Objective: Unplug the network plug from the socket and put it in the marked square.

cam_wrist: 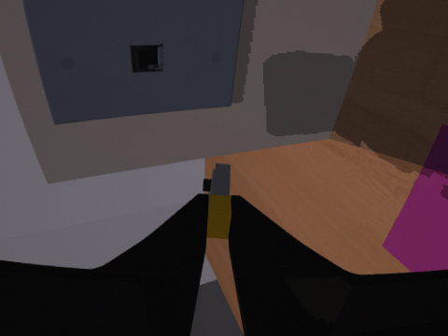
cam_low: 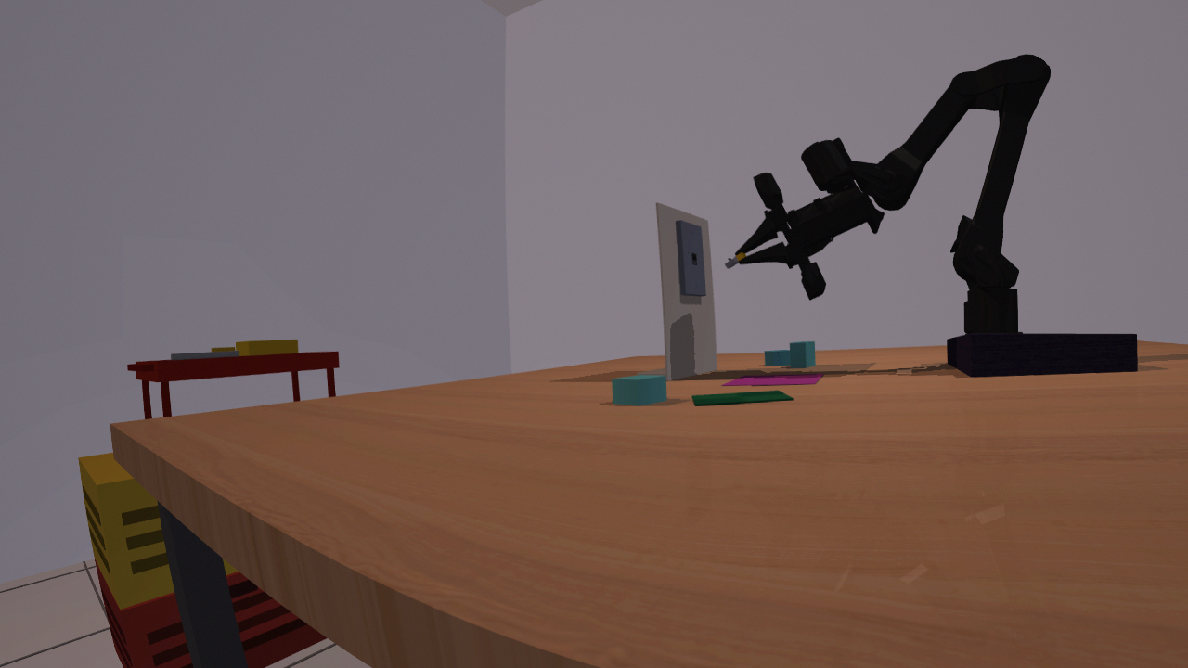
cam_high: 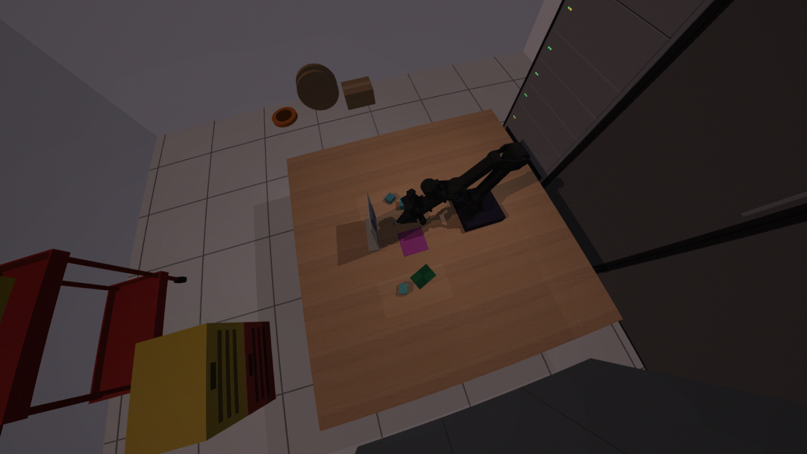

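Now: the magenta marked square 6 cm behind my gripper tip, 4 cm to the left of it and 17 cm below it. From my gripper tip the other things lie so: flat green patch 5 cm behind, 21 cm to the left, 17 cm below; network plug 1 cm ahead; grey upright panel 10 cm ahead, 5 cm to the right, 5 cm below.
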